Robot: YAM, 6 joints.
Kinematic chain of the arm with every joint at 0, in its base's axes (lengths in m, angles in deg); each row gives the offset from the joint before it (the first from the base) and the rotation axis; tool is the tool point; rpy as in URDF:
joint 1: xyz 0 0 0.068 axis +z
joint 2: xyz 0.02 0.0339 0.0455 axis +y
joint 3: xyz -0.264 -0.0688 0 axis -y
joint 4: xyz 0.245 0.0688 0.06 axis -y
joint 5: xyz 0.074 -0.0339 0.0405 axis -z
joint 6: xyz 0.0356 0 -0.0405 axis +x
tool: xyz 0 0 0 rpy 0 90 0
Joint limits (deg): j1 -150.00..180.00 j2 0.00..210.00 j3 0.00..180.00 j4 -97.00..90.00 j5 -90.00..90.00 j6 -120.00..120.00
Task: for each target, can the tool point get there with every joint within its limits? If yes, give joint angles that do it. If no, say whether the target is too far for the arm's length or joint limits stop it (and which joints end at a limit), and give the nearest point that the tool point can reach.
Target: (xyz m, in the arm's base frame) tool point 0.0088 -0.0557 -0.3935
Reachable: no: joint limits stop it (at a limit: joint 2) | nearest point 0.0130 -0.0825 -0.3405 | short by 0.060 m
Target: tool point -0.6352 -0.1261 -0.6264
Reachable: no: too far | nearest point -0.4419 -0.0108 -0.3224 | short by 0.378 m
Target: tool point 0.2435 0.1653 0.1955
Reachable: yes | joints 27.45 88.08 43.20 6.62 -75.23 -96.23
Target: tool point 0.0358 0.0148 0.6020
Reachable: yes | joints 144.92 54.96 125.46 -56.45 66.54 -2.61
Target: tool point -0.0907 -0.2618 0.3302
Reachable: yes | joints -113.25 84.92 83.01 -69.60 -34.18 -31.40
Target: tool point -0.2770 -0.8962 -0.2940
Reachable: no: too far | nearest point -0.1748 -0.5656 -0.1404 | short by 0.379 m
